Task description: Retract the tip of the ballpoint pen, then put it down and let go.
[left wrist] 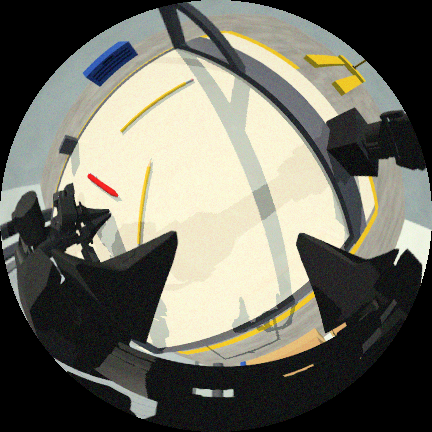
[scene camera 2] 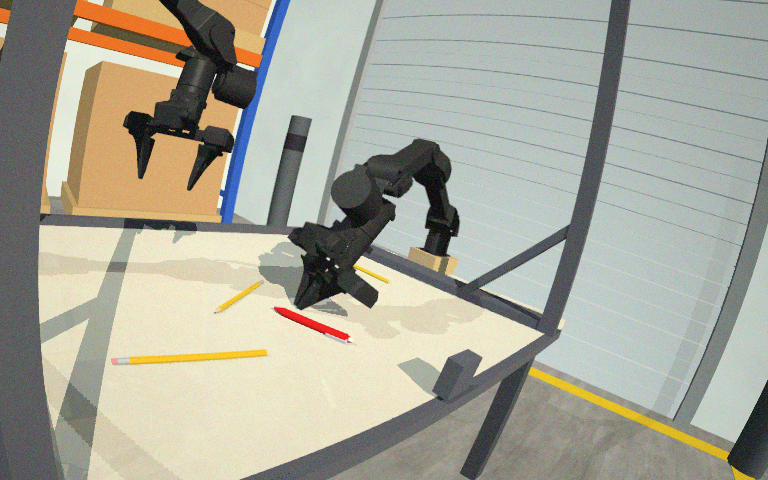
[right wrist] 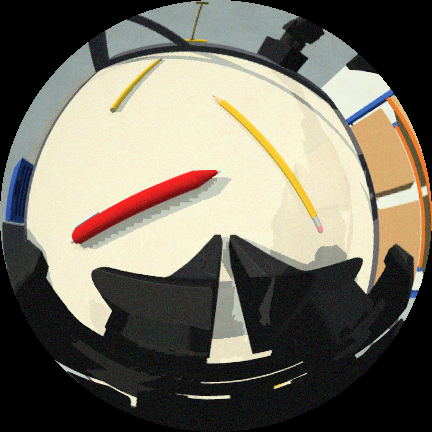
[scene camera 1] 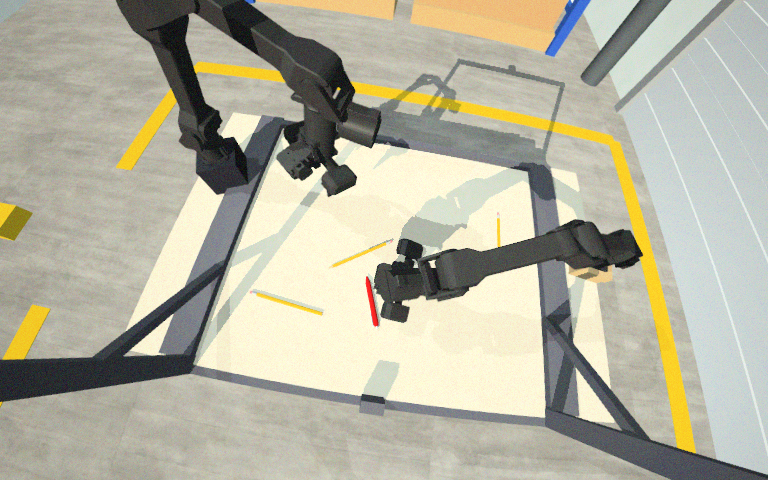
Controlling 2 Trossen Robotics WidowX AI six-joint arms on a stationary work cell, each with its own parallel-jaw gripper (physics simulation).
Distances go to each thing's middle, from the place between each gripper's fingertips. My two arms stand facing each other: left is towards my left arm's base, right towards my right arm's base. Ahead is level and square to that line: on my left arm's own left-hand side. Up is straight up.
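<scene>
Relative to the short yellow pencil (right wrist: pixel 258 136), my left gripper is 10 cm past it, 13 cm to the left of it and 14 cm above it. Counted from my left hand, the red ballpoint pen (scene camera 2: pixel 329 332) is 18 cm to the right, 21 cm behind and 14 cm below; the small grey block (scene camera 2: pixel 459 369) is 24 cm to the right, 43 cm behind and 12 cm below; the tan block (scene camera 2: pixel 445 265) is 4 cm ahead, 77 cm to the right and 12 cm below.
Counted from my right hand, the red ballpoint pen is 2 cm to the left and 7 cm behind, and the short yellow pencil is 5 cm ahead and 8 cm to the left. The tan block is 19 cm ahead of my right hand, 57 cm to the right of it and 2 cm above it; the small grey block is 3 cm to the right of that hand, 28 cm behind it and 3 cm above it.
</scene>
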